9 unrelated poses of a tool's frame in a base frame.
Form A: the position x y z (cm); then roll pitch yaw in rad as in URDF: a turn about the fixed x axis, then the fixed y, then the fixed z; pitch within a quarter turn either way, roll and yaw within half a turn.
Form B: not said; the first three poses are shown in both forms.
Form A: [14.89 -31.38 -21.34 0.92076 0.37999 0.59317]
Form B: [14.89 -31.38 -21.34 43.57 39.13 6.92]
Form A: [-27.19 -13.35 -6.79 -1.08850 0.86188 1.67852]
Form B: [-27.19 -13.35 -6.79 -40.16 -66.73 100.20]
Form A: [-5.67 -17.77 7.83 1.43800 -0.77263 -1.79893]
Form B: [-5.67 -17.77 7.83 -73.21 -70.84 -119.57]
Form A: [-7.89 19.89 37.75 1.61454 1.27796 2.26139]
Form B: [-7.89 19.89 37.75 -91.20 52.83 107.72]
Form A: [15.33 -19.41 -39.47 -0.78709 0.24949 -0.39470]
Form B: [15.33 -19.41 -39.47 -40.62 25.67 -7.01]
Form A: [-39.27 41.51 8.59 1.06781 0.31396 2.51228]
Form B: [-39.27 41.51 8.59 -60.06 23.29 146.84]
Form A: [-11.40 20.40 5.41 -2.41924 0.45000 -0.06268]
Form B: [-11.40 20.40 5.41 -134.80 -16.52 20.39]
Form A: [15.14 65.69 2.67 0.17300 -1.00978 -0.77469]
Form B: [15.14 65.69 2.67 -41.30 -45.76 -56.97]
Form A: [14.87 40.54 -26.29 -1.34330 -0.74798 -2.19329]
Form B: [14.87 40.54 -26.29 69.55 61.76 154.58]
